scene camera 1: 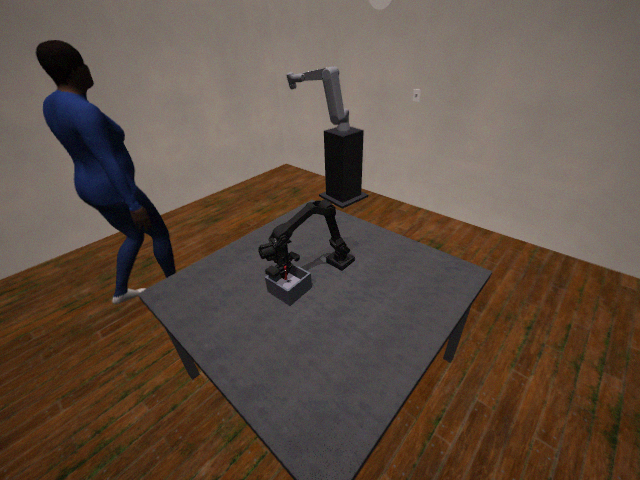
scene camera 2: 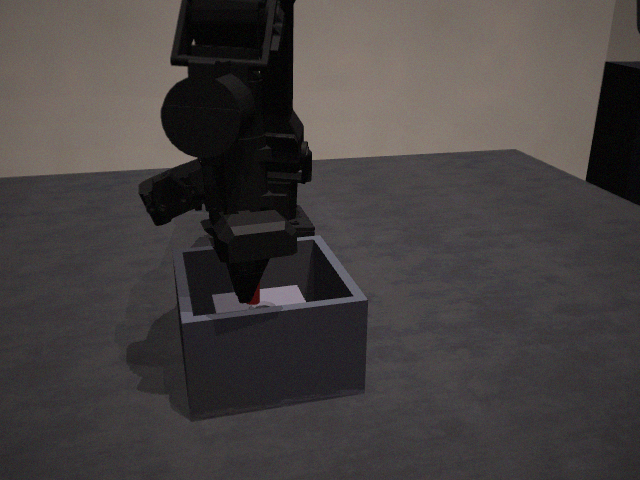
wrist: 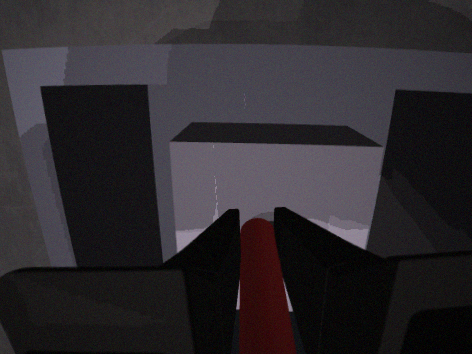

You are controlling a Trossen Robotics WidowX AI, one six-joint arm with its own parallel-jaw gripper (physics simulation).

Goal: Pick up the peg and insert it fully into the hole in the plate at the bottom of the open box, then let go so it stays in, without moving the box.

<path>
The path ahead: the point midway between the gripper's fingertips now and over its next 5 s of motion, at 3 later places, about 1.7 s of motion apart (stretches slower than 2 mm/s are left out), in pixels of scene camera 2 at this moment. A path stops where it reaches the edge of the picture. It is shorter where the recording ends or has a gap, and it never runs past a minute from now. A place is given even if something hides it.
The gripper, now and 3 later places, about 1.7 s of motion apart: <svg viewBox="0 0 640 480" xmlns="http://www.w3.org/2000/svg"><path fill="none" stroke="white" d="M243 298L242 301L250 317L242 204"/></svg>
</path>
